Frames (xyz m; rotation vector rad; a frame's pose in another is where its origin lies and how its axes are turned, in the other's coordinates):
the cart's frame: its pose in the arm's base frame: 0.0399 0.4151 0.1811 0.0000 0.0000 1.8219
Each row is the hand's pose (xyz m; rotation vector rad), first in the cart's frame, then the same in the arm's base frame.
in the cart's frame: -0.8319 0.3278 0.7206 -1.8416 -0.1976 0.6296
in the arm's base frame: -0.0709 -0.4722 0.9017 -1.1974 -1.9401 1.7562
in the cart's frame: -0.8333 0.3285 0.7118 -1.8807 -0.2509 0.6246
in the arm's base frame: -0.0712 -0.4737 0.8929 -1.1714 -2.0121 1.7167
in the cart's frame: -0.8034 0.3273 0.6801 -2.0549 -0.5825 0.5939
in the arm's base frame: -0.0775 -0.4444 0.8612 -0.9631 -2.3860 1.4902
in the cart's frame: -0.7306 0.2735 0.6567 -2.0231 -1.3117 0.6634
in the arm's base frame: -0.0435 -0.3605 0.8378 0.2421 2.8539 -1.2620
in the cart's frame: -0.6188 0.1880 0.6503 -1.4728 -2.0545 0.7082
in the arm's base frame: 0.0116 -0.2310 0.8314 -0.8082 2.7184 -1.1016
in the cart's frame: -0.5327 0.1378 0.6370 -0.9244 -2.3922 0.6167
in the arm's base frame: 0.0388 -0.1351 0.8181 -1.5016 2.4926 -1.0376
